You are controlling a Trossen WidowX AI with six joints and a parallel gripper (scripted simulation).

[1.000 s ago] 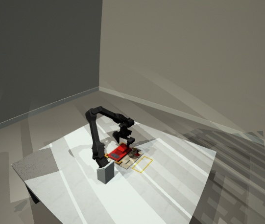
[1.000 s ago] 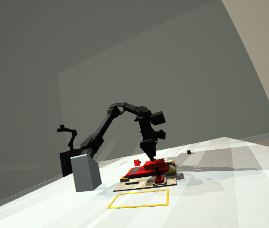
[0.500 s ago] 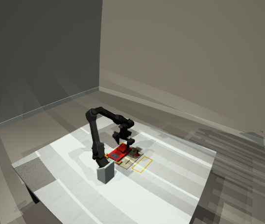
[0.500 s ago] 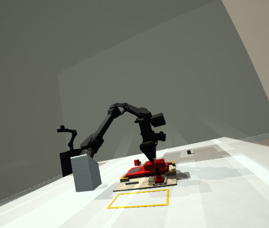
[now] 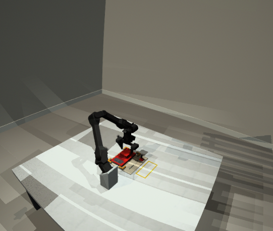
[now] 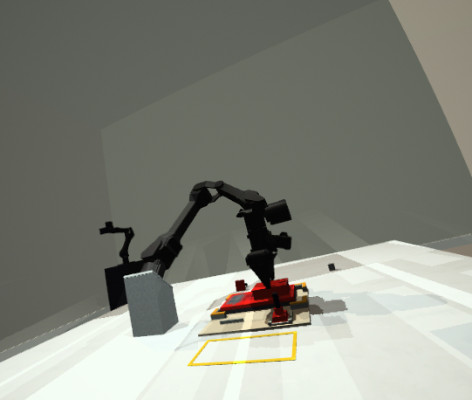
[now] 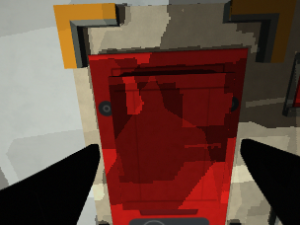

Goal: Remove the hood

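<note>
Right now my gripper tip is 10 mm above the hood. Also, from my gripper tip: tan plate 30 mm behind, 30 mm to the right, 40 mm below.
</note>
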